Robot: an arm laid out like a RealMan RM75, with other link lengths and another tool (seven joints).
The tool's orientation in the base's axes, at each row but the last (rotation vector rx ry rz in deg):
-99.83 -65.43 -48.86
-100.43 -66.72 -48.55
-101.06 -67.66 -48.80
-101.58 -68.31 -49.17
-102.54 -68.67 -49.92
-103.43 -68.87 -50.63
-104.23 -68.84 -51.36
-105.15 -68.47 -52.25
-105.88 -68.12 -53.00
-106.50 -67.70 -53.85
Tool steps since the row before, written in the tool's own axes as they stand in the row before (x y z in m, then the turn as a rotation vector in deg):
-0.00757 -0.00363 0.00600 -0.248 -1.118 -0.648
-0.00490 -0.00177 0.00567 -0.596 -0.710 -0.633
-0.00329 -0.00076 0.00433 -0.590 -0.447 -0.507
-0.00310 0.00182 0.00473 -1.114 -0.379 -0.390
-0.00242 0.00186 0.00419 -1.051 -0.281 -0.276
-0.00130 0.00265 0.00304 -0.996 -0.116 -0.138
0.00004 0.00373 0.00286 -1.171 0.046 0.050
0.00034 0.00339 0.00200 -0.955 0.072 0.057
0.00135 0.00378 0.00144 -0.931 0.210 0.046
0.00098 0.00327 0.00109 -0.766 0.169 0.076
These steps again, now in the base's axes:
-0.00552 0.00364 -0.00792 -1.184 -0.444 0.363
-0.00286 0.00372 -0.00610 -0.918 -0.643 -0.059
-0.00142 0.00281 -0.00449 -0.658 -0.584 -0.176
0.00116 0.00263 -0.00520 -0.751 -0.697 -0.697
0.00145 0.00233 -0.00440 -0.627 -0.594 -0.717
0.00247 0.00150 -0.00310 -0.437 -0.492 -0.769
0.00392 0.00154 -0.00208 -0.312 -0.440 -1.041
0.00360 0.00092 -0.00133 -0.219 -0.355 -0.864
0.00420 0.00067 -0.00026 -0.085 -0.396 -0.866
0.00356 0.00031 -0.00029 -0.066 -0.291 -0.729

